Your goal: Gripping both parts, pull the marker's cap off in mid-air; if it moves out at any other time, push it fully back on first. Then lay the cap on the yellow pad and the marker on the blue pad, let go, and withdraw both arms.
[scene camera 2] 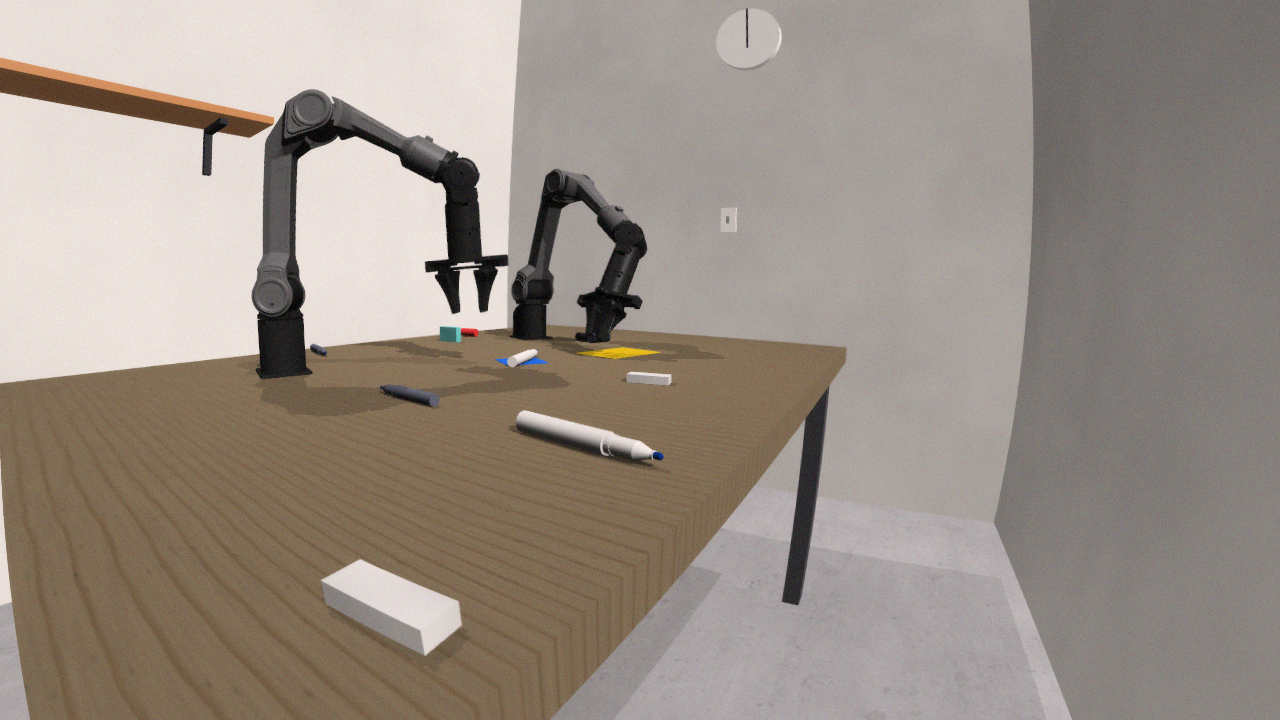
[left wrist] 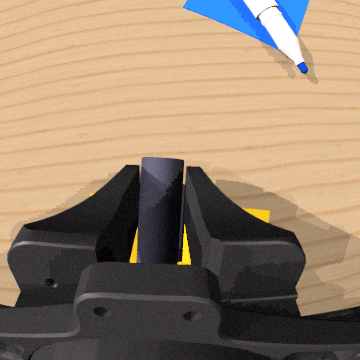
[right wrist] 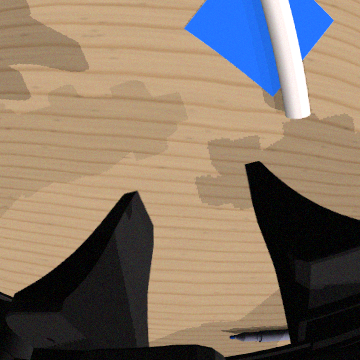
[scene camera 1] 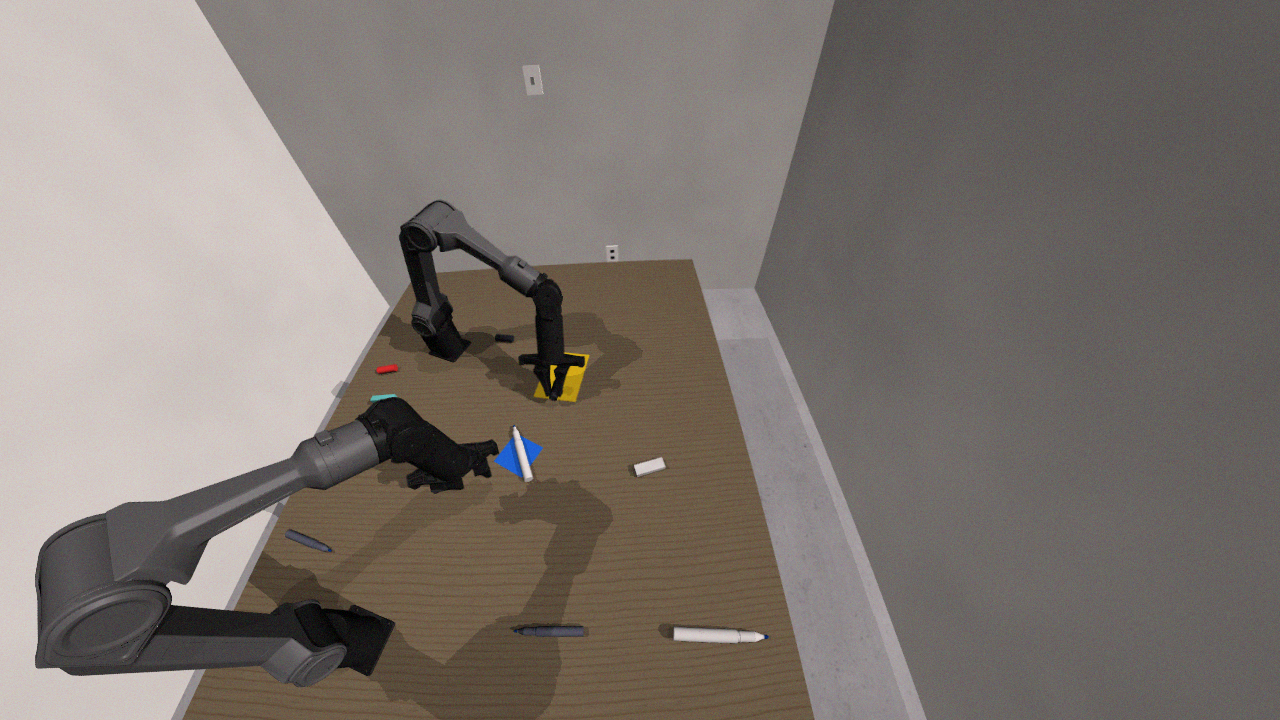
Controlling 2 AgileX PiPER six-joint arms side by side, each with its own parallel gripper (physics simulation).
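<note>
The white marker (scene camera 1: 522, 456) (scene camera 2: 522, 357) (left wrist: 282, 32) (right wrist: 290, 65) lies across the blue pad (scene camera 1: 534, 449) (left wrist: 220, 7) (right wrist: 230, 35), its blue tip bare and both ends past the pad. My left gripper (scene camera 1: 554, 394) (left wrist: 162, 184) is shut on a dark cap (left wrist: 161, 210), low over the near part of the yellow pad (scene camera 1: 572, 367) (scene camera 2: 626, 352) (left wrist: 257, 215). Whether the cap touches the pad is hard to tell. My right gripper (scene camera 2: 469, 311) (right wrist: 195, 196) is open and empty, above the table beside the blue pad.
A second uncapped white marker (scene camera 1: 716, 634) (scene camera 2: 572, 434), a dark pen (scene camera 1: 550, 631) (scene camera 2: 411, 394), another dark pen (scene camera 1: 307, 540), a white block (scene camera 1: 648, 466) (scene camera 2: 648, 378), a teal block (scene camera 1: 383, 397), a red piece (scene camera 1: 386, 368) and a dark cylinder (scene camera 1: 504, 338) lie around the table.
</note>
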